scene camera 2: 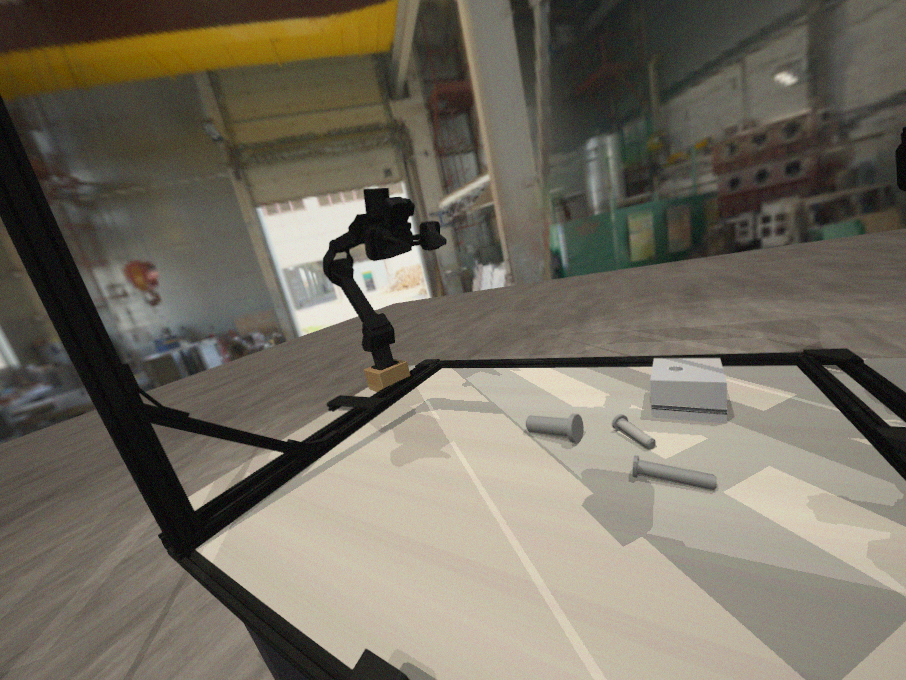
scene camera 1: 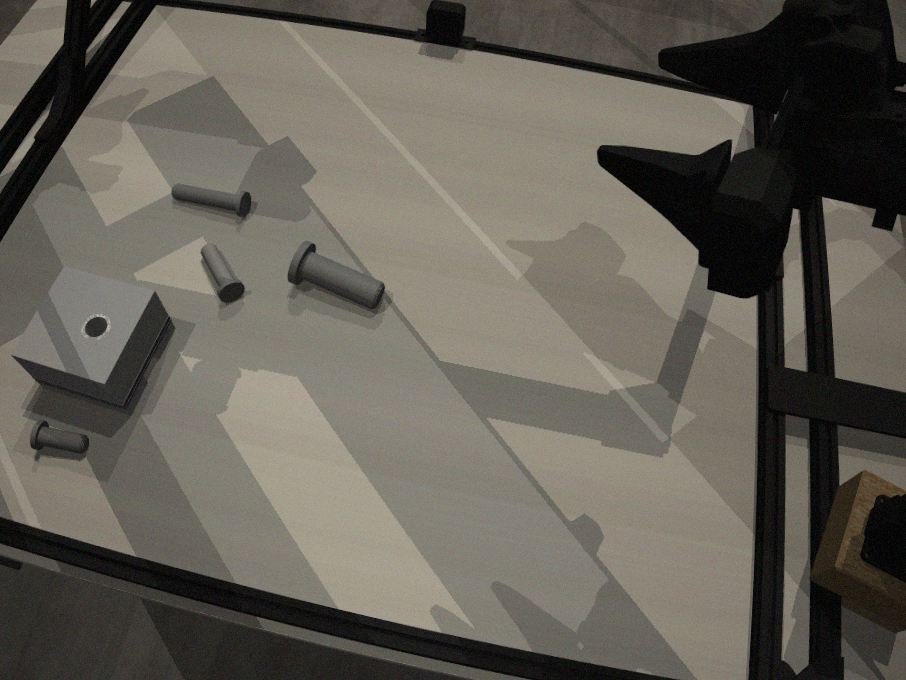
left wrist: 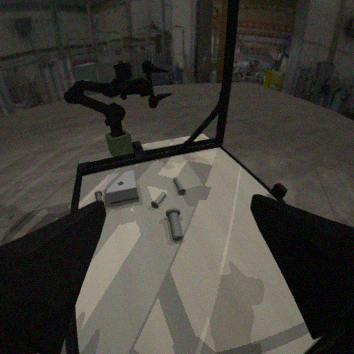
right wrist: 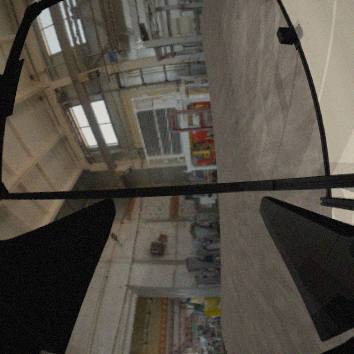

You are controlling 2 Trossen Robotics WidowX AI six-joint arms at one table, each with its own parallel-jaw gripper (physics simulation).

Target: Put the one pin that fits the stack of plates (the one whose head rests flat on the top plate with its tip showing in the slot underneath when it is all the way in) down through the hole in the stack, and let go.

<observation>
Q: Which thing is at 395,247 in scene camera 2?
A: The left gripper.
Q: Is the right gripper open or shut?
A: Open.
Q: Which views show the left gripper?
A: Scene camera 2, scene camera 1 and the left wrist view only.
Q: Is the left gripper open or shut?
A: Open.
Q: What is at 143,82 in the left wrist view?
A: The right gripper.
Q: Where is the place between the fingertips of the right gripper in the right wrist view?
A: At 188,205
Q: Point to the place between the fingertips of the left gripper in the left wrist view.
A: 178,205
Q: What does the right gripper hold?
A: Nothing.
</observation>
